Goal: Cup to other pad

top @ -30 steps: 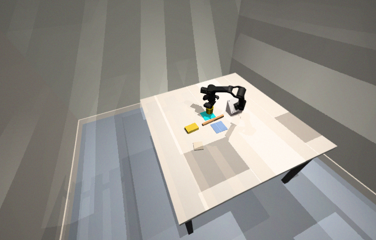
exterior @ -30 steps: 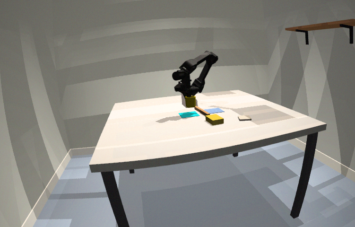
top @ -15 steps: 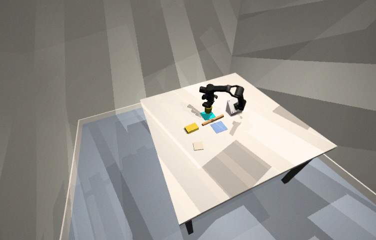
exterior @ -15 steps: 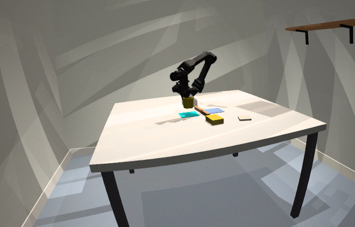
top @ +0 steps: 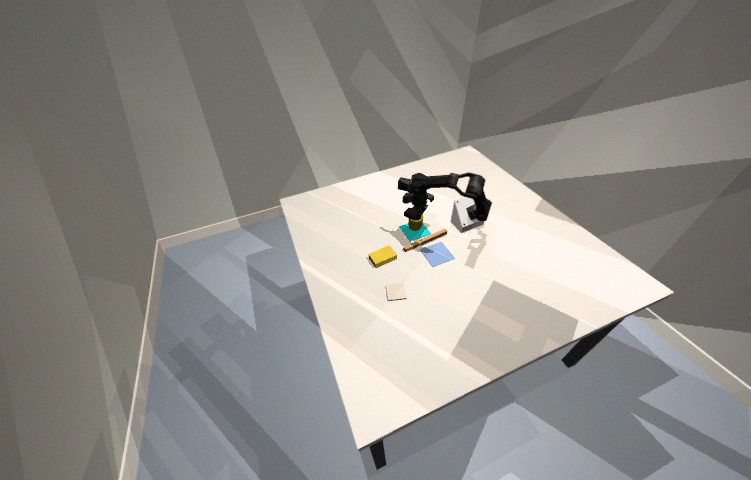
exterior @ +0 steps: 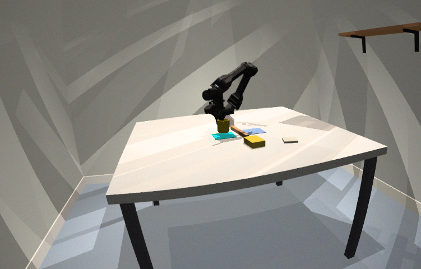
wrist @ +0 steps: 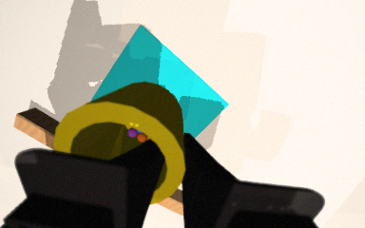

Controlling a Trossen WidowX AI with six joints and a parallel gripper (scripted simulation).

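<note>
Now: gripper tip 20 mm short of the yellow cup and 10 mm to the right of it. Also, from my gripper tip: wooden stick (110 mm to the left, 50 mm below, 20 mm ahead); then cyan pad (60 mm below, 20 mm ahead, 10 mm to the left); then light blue pad (200 mm to the left, 60 mm below, 20 mm ahead).
</note>
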